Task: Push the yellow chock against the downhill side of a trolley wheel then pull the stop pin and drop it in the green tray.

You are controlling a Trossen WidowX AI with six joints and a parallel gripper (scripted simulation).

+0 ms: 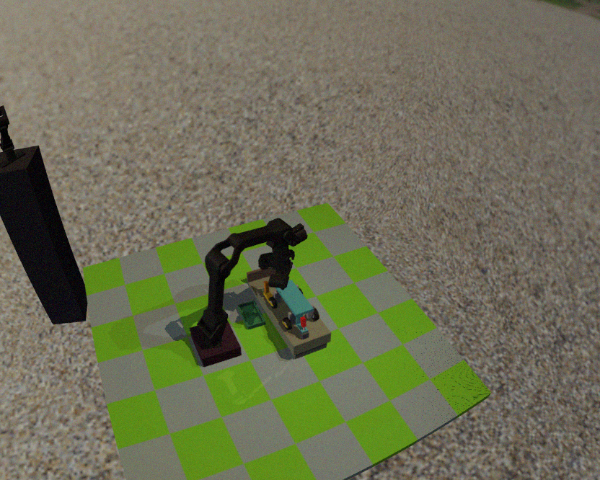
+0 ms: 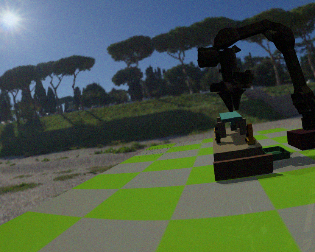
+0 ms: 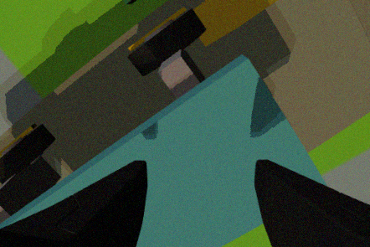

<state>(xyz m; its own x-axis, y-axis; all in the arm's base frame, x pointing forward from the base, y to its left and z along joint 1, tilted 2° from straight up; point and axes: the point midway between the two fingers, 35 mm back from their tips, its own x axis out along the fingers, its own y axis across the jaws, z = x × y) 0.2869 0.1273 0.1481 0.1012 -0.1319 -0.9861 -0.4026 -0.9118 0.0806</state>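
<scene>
Right now my gripper tip is 3 cm short of the red-headed stop pin, 17 cm to the left of it and 4 cm above it. Round my gripper tip: teal trolley: 3 cm ahead, 6 cm to the right, 6 cm below; green tray: 12 cm behind, 1 cm to the left, 17 cm below; yellow chock: 4 cm behind, 5 cm to the left, 9 cm below.
</scene>
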